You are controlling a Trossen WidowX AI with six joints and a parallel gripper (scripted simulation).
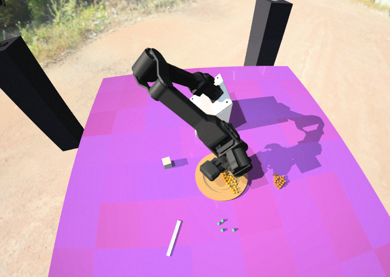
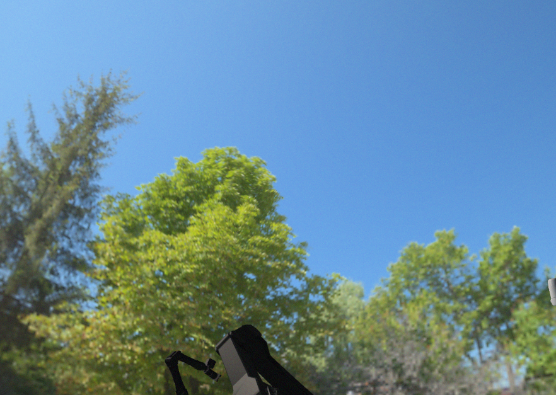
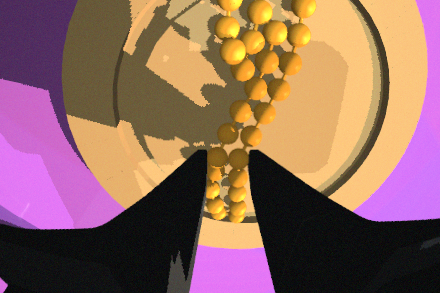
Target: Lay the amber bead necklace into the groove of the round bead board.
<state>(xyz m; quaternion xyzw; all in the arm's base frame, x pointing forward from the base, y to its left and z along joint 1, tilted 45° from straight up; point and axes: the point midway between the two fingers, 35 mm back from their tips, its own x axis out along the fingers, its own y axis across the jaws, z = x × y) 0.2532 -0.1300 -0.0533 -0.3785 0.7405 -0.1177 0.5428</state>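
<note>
The round tan bead board is 2 cm ahead of my gripper tip, 1 cm to the right of it and 1 cm below it. From my gripper tip the other things lie so: small cream cube 20 cm to the right, 8 cm behind; white bar 23 cm to the right, 19 cm ahead, 2 cm below.
</note>
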